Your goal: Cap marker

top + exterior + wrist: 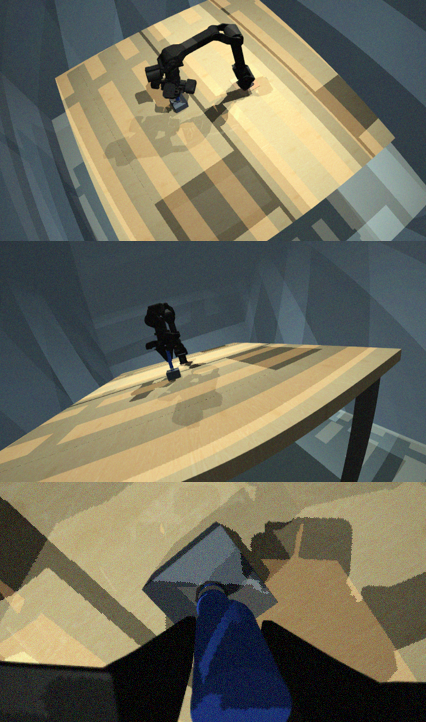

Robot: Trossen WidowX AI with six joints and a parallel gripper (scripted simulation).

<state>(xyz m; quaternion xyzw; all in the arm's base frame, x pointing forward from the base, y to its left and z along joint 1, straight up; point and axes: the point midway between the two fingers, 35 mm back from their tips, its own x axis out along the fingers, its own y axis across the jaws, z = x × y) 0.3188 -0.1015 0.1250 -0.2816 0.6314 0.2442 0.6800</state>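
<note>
The blue cap lies 20 mm above my gripper tip. Round my gripper tip: holder block: 70 mm below, 10 mm behind.
</note>
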